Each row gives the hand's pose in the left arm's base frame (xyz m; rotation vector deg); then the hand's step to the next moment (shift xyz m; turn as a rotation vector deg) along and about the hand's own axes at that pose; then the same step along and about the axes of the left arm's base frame.
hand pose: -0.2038 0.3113 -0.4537 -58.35 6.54 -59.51
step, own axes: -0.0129 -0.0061 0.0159 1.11 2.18 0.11
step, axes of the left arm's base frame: -0.0028 0.0193 0.0088 2.10 -0.51 -1.15
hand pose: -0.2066 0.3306 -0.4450 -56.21 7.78 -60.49
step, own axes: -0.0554 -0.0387 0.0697 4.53 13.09 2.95
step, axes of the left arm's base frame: -0.0183 0.0808 0.0506 12.68 -0.01 -6.31
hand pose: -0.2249 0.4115 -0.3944 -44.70 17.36 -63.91
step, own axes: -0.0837 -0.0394 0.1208 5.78 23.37 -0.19
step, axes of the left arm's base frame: 0.0071 0.1151 0.0993 18.46 -0.20 -15.46
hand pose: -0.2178 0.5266 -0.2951 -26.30 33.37 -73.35
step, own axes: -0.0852 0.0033 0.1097 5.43 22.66 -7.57
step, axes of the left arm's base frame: 0.0570 0.0836 0.0952 13.17 -0.02 -20.66
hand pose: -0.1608 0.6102 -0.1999 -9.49 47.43 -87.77
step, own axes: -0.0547 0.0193 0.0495 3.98 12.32 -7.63
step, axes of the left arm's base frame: 0.0526 0.0322 0.0448 5.01 0.44 -14.16
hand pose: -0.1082 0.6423 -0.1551 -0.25 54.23 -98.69
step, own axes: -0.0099 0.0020 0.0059 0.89 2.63 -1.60
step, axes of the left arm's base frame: 0.0081 0.0045 0.0072 1.07 0.04 -3.02
